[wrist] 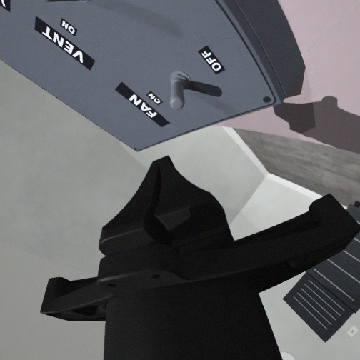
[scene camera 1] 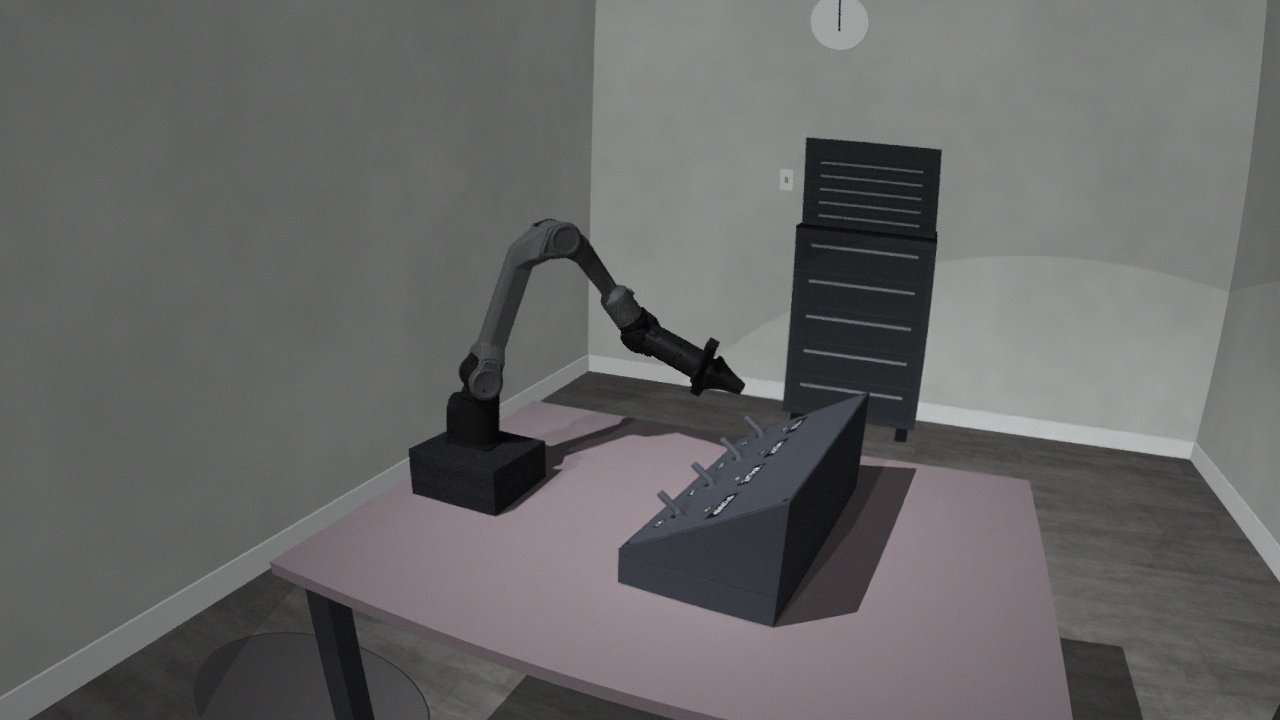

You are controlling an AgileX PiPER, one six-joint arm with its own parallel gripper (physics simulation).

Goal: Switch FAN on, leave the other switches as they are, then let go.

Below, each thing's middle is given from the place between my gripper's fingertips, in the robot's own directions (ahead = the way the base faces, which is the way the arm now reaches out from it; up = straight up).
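There is the sloped switch panel (scene camera 1: 742,544), and measured from it my gripper is 22 cm to the left of it and 9 cm above it, while also being 9 cm short of it.
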